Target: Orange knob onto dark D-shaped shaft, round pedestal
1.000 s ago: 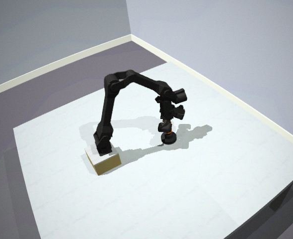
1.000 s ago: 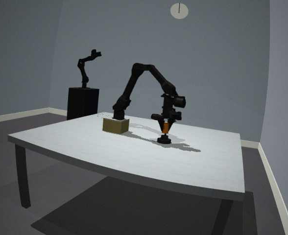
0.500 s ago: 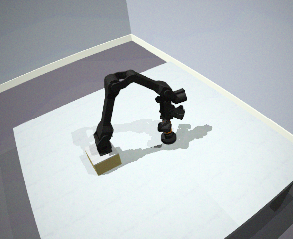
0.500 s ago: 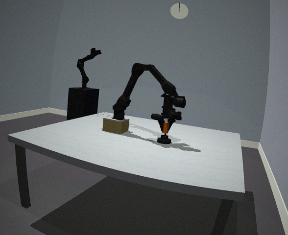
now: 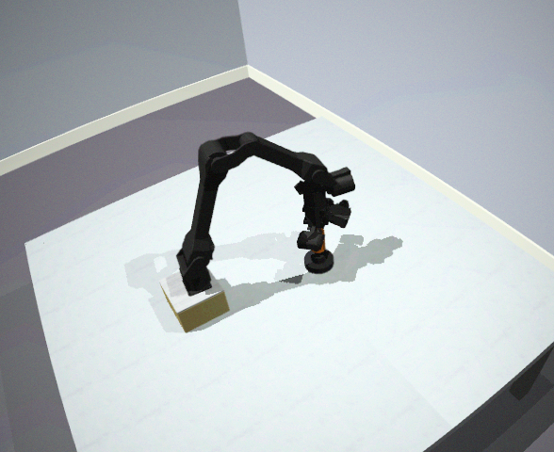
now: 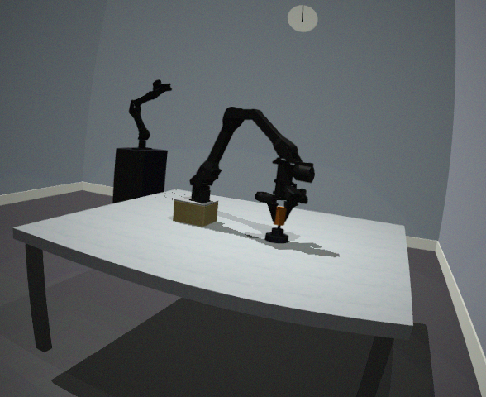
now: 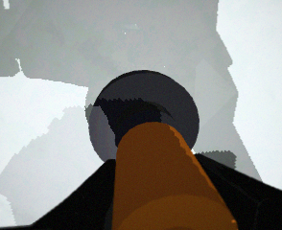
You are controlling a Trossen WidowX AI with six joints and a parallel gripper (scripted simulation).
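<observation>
My gripper tip is 2 cm below the orange knob. From my gripper tip the other things lie so: dark round pedestal 4 cm below.
</observation>
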